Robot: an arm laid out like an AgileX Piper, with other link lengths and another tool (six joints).
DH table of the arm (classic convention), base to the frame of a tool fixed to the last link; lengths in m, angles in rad. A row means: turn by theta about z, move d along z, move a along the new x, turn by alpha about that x. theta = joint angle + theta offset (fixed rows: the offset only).
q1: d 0.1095  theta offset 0  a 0  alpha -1.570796
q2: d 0  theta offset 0.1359  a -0.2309  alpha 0
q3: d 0  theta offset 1.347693  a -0.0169  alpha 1.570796
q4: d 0.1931  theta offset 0  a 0  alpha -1.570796
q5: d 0  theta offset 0  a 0  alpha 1.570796
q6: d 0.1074  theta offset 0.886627  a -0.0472  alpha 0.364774
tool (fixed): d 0.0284  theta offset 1.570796  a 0  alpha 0
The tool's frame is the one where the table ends.
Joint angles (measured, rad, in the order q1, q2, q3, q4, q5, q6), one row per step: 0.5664, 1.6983, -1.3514, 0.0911, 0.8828, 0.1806; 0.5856, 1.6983, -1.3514, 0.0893, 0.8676, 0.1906; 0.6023, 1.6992, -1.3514, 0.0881, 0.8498, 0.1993; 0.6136, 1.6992, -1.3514, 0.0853, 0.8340, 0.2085; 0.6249, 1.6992, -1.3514, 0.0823, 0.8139, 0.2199; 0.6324, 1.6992, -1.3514, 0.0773, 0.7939, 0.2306; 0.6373, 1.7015, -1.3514, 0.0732, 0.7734, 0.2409; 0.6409, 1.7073, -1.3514, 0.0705, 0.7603, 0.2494; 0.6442, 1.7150, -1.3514, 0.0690, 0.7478, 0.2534; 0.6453, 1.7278, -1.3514, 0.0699, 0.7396, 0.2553
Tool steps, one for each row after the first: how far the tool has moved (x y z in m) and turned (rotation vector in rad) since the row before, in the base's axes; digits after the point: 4 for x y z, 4 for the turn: -0.0014, 0.0059, 0.0009, 0.0097, -0.0110, 0.0093; -0.0008, 0.0055, 0.0008, 0.0109, -0.0122, 0.0077; -0.0003, 0.0037, 0.0010, 0.0096, -0.0118, 0.0025; 0.0000, 0.0038, 0.0013, 0.0128, -0.0146, 0.0004; 0.0007, 0.0026, 0.0014, 0.0113, -0.0157, -0.0021; 0.0012, 0.0021, 0.0007, 0.0111, -0.0137, -0.0044; 0.0009, 0.0016, -0.0010, 0.0053, -0.0046, -0.0039; 0.0010, 0.0018, -0.0016, 0.0031, -0.0034, -0.0006; 0.0012, 0.0014, -0.0037, -0.0015, 0.0048, -0.0013
